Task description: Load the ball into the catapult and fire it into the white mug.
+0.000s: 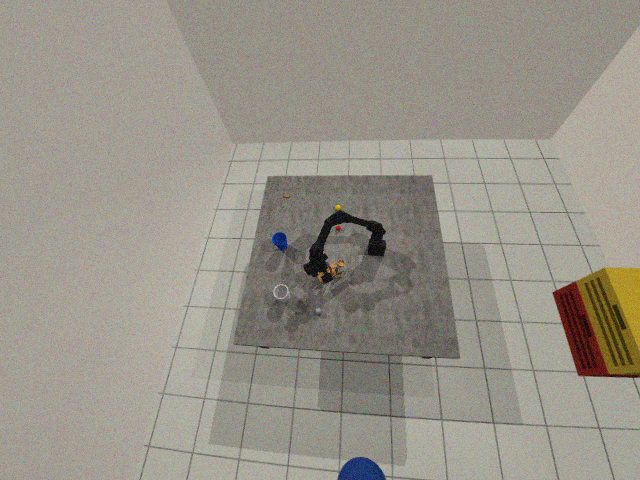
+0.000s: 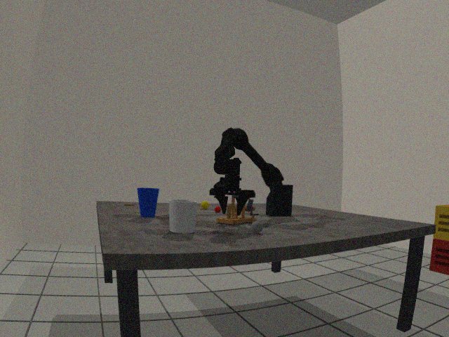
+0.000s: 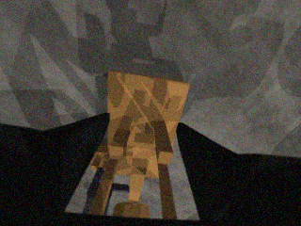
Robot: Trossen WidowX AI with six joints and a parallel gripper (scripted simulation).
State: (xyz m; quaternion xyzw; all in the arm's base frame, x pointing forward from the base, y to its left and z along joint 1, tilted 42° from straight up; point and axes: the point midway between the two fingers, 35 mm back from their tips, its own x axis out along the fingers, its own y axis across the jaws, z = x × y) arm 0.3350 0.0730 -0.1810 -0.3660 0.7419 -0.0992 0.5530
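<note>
Now: the red ball 100 mm behind my gripper tip, 340 mm to the right of it and 20 mm below it. Round my gripper tip: grey ball: 30 mm ahead, 240 mm to the left, 10 mm below; then white mug: 250 mm ahead, 140 mm to the left; then wooden catapult: 70 mm behind, 20 mm to the right, 20 mm above.
</note>
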